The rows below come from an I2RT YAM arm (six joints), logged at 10 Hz.
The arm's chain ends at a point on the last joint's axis. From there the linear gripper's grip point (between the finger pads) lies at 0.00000 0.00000 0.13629 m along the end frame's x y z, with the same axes.
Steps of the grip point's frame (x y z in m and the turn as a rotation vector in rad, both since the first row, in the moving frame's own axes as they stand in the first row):
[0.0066, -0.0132, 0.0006, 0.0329, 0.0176, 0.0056]
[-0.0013, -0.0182, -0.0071, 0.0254, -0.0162, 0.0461]
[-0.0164, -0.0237, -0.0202, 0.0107, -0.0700, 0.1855]
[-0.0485, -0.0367, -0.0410, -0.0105, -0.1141, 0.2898]
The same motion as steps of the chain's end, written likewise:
[0.0042, -0.0087, 0.0007, 0.0329, 0.0176, 0.0056]
[0.0008, -0.0147, -0.0070, 0.0254, -0.0162, 0.0461]
[-0.0071, -0.0214, -0.0199, 0.0107, -0.0700, 0.1855]
[-0.0330, -0.0359, -0.0401, -0.0105, -0.1141, 0.2898]

